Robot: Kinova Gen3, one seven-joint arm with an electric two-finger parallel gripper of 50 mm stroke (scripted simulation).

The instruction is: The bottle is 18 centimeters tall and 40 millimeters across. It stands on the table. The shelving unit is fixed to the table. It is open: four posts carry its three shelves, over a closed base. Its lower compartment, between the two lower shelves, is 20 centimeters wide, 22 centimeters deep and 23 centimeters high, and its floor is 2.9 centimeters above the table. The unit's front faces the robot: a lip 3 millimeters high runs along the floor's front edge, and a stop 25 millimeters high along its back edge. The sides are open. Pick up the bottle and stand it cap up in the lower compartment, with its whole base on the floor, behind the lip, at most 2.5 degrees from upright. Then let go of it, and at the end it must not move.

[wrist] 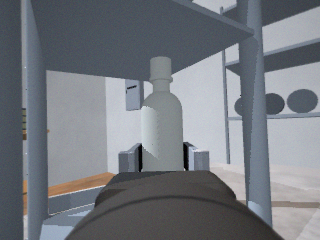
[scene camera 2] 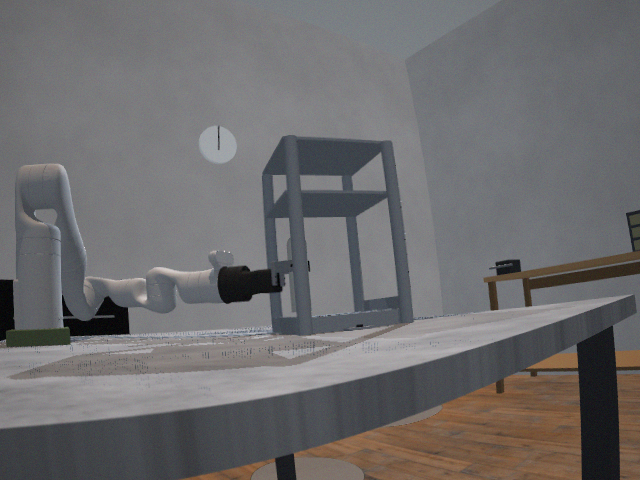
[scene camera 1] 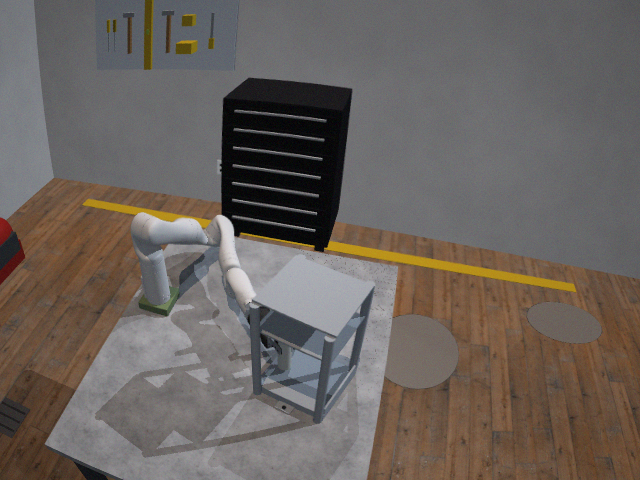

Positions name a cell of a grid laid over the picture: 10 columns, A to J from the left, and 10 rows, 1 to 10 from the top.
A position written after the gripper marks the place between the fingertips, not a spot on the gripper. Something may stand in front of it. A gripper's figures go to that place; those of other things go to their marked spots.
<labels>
The gripper (wrist: F7) is 0.18 m from the lens. A bottle (wrist: F5): 0.15 m from the lens. A shelving unit (wrist: D2): 0.22 m from the lens. The marked spots on the shelving unit and the bottle are 0.11 m apart.
</labels>
